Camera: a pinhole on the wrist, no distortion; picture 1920 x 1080 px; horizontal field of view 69.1 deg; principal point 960.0 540.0 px. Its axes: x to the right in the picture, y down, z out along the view. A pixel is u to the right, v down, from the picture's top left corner.
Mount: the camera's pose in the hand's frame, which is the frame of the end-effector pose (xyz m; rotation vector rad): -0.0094 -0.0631 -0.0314 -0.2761 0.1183 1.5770
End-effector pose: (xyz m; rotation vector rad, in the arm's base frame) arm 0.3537 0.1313 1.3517 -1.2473 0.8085 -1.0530
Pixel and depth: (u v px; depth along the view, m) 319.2 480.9 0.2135
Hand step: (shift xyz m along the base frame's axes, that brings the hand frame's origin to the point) 0.1582 0.0890 0.1358
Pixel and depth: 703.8 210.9 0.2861
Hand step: 0.2462 0.0634 0.0872
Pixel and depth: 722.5 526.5 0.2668
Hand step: 0.2005 0.1131 0.0785
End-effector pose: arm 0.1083 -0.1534 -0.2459 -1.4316 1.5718 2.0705
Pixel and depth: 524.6 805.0 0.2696
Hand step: -0.0452 0.2675 0.0100
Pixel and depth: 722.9 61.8 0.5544
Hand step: -0.3713 0.4023 -0.1123
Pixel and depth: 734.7 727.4 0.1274
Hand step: -0.0014 0.1149 -0.0058
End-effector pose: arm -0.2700 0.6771 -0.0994 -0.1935 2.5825 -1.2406
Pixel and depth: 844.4 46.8 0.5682
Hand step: 0.0352 -0.4158 -0.3804
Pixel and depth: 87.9 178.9 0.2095
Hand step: 0.0396 -0.2462 -0.0220
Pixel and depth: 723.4 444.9 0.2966
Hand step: 0.0982 -0.2197 -0.1274
